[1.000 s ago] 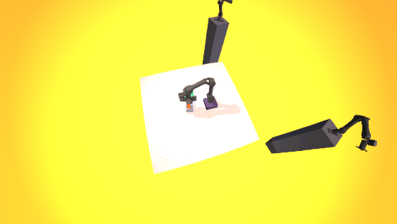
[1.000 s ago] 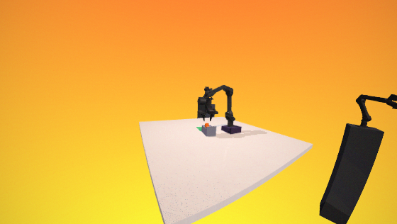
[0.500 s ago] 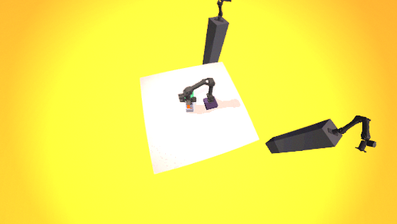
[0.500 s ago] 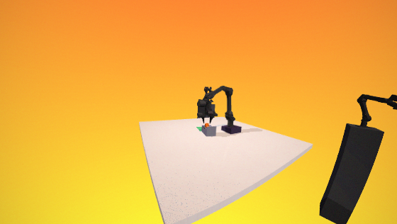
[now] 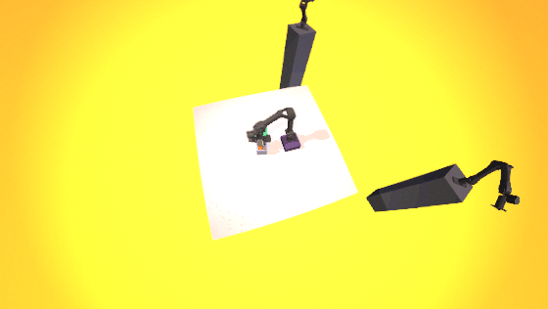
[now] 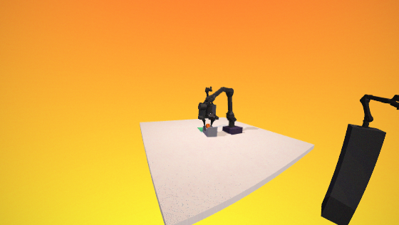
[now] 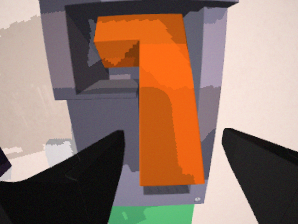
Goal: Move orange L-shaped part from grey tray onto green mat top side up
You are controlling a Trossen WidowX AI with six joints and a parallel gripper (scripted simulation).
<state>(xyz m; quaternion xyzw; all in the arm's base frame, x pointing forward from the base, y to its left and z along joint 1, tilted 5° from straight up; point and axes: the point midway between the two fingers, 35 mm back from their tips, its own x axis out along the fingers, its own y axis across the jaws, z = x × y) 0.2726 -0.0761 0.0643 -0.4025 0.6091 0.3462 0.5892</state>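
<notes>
My gripper tip is 12 cm to the left of the green mat, 9 cm above it and 8 cm past it. Round my gripper tip: orange L-shaped part 4 cm to the left, 3 cm below.
</notes>
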